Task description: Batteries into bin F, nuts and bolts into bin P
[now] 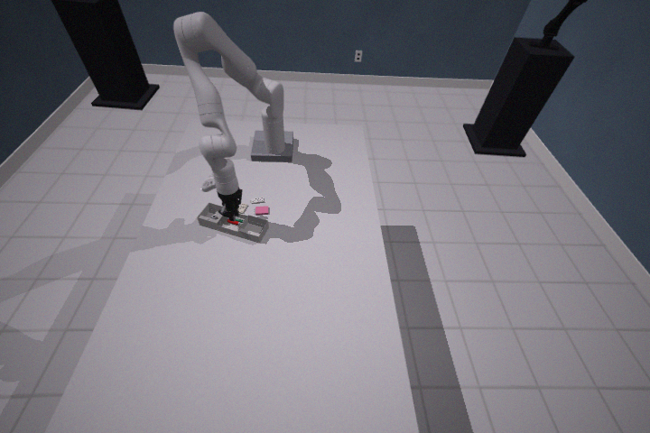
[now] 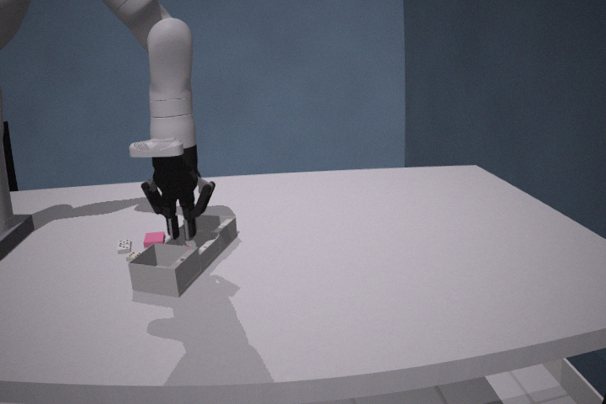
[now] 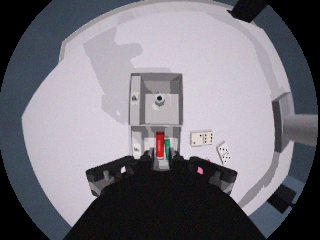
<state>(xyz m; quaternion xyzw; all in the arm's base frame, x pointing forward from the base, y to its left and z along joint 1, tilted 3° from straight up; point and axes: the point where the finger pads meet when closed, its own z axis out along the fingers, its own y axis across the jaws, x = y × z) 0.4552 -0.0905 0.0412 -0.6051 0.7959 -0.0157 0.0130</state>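
Now: hand 10 mm short of the grey three-part bin and 40 mm above it. The rest, counted from my hand: green battery: 10 mm behind, 10 mm to the left, 50 mm below; red battery: 10 mm to the right, 40 mm below; cream domino-like tile: 80 mm behind, 10 mm to the left, 50 mm below.
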